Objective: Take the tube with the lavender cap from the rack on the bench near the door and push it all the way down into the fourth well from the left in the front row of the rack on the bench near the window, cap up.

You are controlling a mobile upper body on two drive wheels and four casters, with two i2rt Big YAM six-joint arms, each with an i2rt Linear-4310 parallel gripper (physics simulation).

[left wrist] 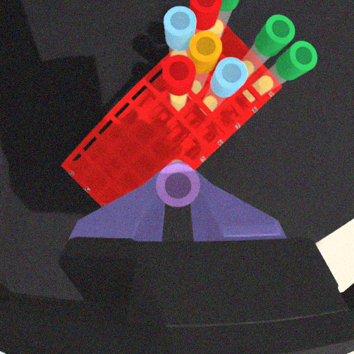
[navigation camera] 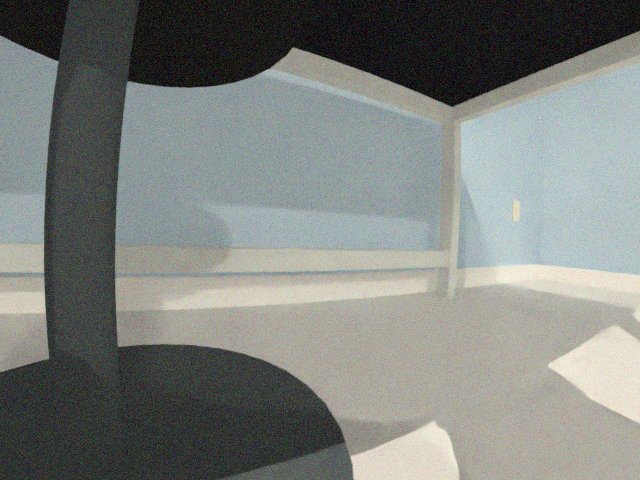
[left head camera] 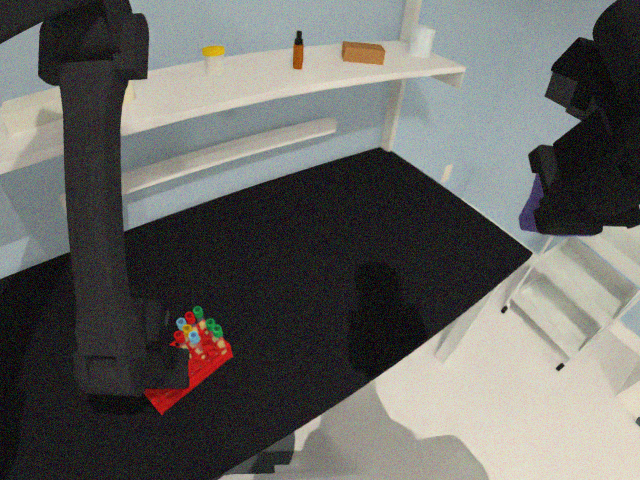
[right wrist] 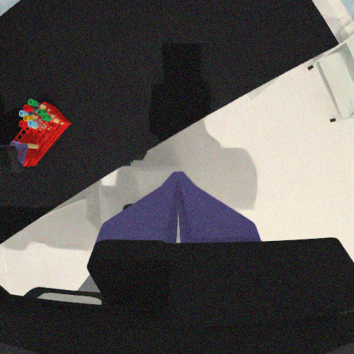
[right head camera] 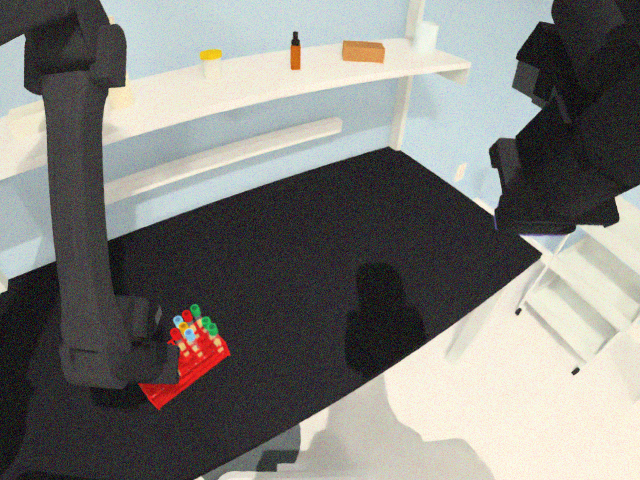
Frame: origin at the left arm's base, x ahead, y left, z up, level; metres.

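Seen in the pictures: left gripper, fingertip midpoint: (right head camera: 169, 362); right gripper, fingertip midpoint: (left head camera: 521, 223) (right head camera: 496, 222).
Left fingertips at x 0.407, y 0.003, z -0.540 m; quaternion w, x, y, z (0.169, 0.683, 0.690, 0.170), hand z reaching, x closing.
Pixels of each thing's top centre, then the offset from my left fingertips to it. "spot": a spot on its surface instead. Level surfaces: height alone.
- red rack at a spot on its surface: (left head camera: 166, 403) (right head camera: 162, 398) spot: dx -0.045, dy +0.031, dz -0.078 m
- white wall shelf at its surface level: dz +0.349 m
- yellow-lidded jar at a spot on its surface: (left head camera: 213, 59) spot: dx +0.525, dy -0.050, dz +0.389 m
- amber bottle at a spot on its surface: (left head camera: 298, 53) spot: dx +0.580, dy -0.245, dz +0.389 m
- brown box at a spot on its surface: (left head camera: 362, 53) spot: dx +0.669, dy -0.420, dz +0.376 m
- white cup at a spot on its surface: (left head camera: 421, 42) spot: dx +0.811, dy -0.633, dz +0.395 m
- white step stool at a spot on its surface: (right head camera: 584, 281) (left head camera: 569, 280) spot: dx +0.486, dy -1.482, dz -0.407 m
The red rack (left head camera: 166, 403) (right head camera: 161, 396) (left wrist: 115, 150) (right wrist: 49, 141) stands on the black bench, angled, with several red, light blue, yellow and green capped tubes at its far end. My left gripper (left wrist: 177, 177) (right wrist: 24, 145) is shut on the lavender-capped tube (left wrist: 178, 172) (right wrist: 33, 146), cap up, over the near front part of the rack. The fingers hide the front wells under it in the left wrist view. I cannot tell which well the tube's lower end is over, or whether it is inside one. My right gripper (right wrist: 177, 179) is shut and empty, off to the right beyond the bench's front edge.
A white wall shelf (left head camera: 248, 85) (right head camera: 248, 85) above the bench holds a yellow-lidded jar (left head camera: 213, 59), an amber bottle (left head camera: 298, 53), a brown box (left head camera: 362, 53) and a white cup (left head camera: 421, 42). A white step stool (left head camera: 568, 281) (right head camera: 584, 281) stands at the right end.
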